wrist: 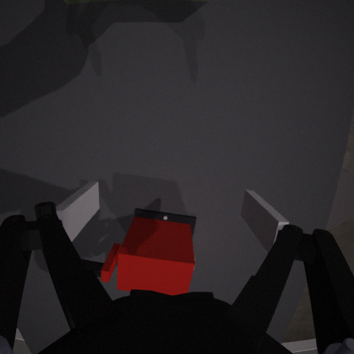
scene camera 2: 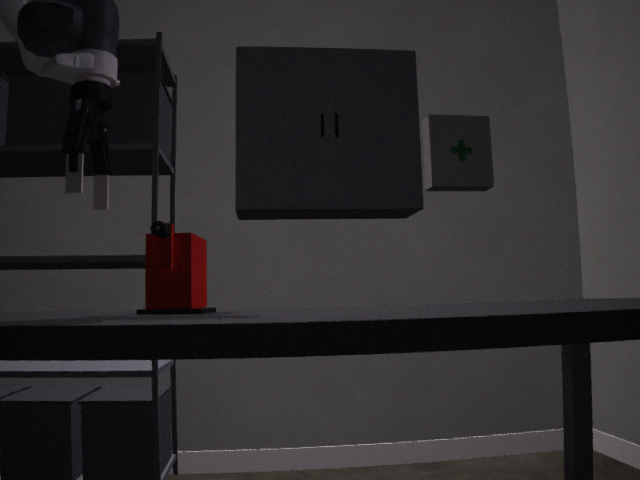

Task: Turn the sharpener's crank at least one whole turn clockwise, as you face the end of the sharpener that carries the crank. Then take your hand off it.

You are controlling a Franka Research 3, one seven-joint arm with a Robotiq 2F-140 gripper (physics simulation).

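Observation:
The red sharpener (scene camera 2: 178, 281) (wrist: 155, 270) stands upright on its dark base plate (scene camera 2: 149, 311) (wrist: 187, 219) on the table. Its red crank arm (scene camera 2: 172, 248) (wrist: 110, 264) points up along the end face, with the black knob (scene camera 2: 161, 228) (wrist: 93, 267) at its top, sticking out from that end. In the wrist view the crank is on the left side of the body, and part of the knob is hidden behind a finger linkage. My gripper (scene camera 2: 86, 193) (wrist: 171, 199) is open and empty. It hangs in the air above the knob's height, to its left in the scene view, touching nothing.
The table (scene camera 2: 413, 325) (wrist: 225, 125) carries the sharpener. A green edge (wrist: 135, 2) shows at the top of the wrist view. A shelf rack (scene camera 2: 155, 191) stands behind at left. A wall cabinet (scene camera 2: 328, 170) and a first-aid box (scene camera 2: 460, 175) hang on the wall.

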